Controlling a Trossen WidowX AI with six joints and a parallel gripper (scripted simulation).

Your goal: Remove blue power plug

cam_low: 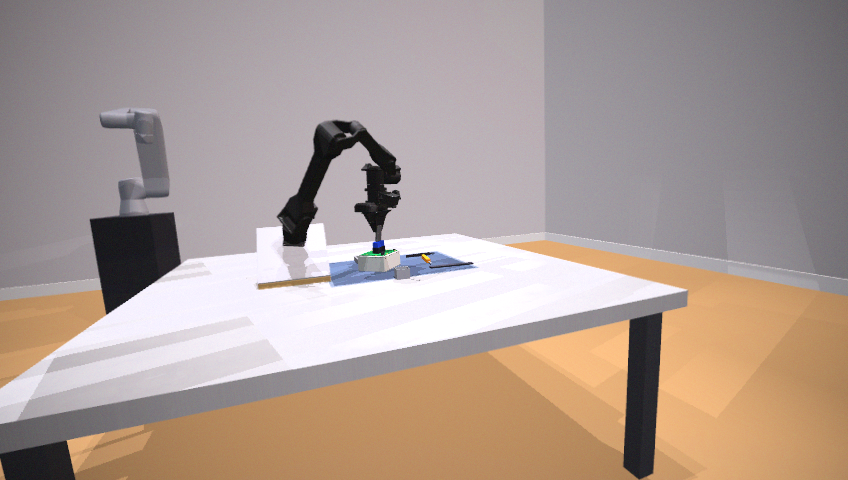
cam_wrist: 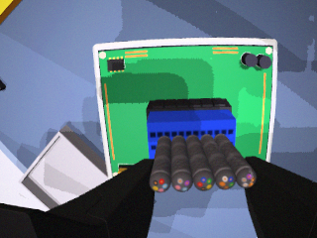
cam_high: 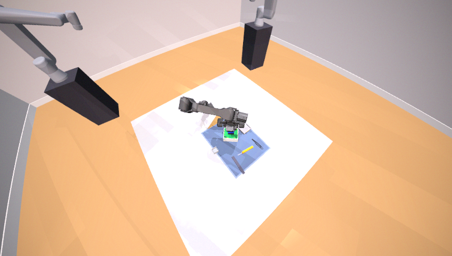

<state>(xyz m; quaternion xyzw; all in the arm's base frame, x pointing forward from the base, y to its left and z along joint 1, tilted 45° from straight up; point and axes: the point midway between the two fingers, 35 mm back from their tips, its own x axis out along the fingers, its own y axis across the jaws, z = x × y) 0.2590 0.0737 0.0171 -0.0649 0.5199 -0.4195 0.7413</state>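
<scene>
The blue power plug lies 4 cm below my gripper tip. The rest, counted from my gripper tip: blue mat (12 cm below, 5 cm ahead, 1 cm to the left); dark bar (23 cm ahead, 12 cm below, 7 cm to the right).
</scene>
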